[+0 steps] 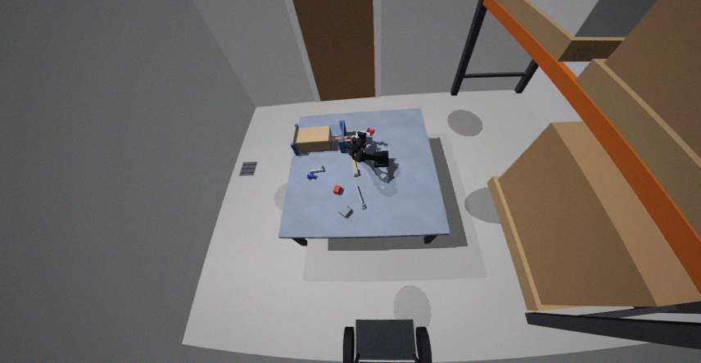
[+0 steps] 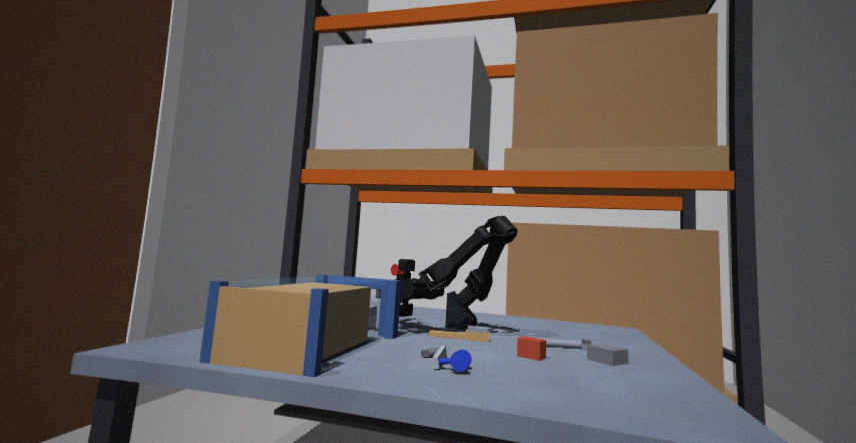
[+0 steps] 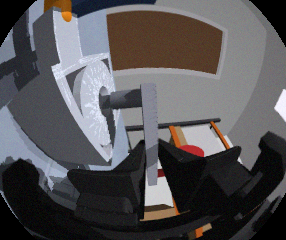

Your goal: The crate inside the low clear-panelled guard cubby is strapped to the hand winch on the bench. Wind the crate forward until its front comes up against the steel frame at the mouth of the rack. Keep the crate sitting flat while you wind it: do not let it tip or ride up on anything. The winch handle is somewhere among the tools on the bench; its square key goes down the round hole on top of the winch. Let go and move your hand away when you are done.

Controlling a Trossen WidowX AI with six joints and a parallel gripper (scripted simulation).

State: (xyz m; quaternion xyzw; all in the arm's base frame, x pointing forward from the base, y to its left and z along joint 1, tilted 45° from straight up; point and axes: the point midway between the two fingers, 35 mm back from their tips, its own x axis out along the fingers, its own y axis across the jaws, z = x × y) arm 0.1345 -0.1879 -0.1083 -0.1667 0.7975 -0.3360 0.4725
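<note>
Now: the red knob 4 cm behind my gripper tip, 3 cm to the left of it and 4 cm above it. Round my gripper tip: blue frame (20 cm ahead, 3 cm to the right, 2 cm below); then winch handle (1 cm behind, 1 cm to the left, 1 cm above); then grey winch (3 cm ahead, 3 cm to the right, 10 cm below).
</note>
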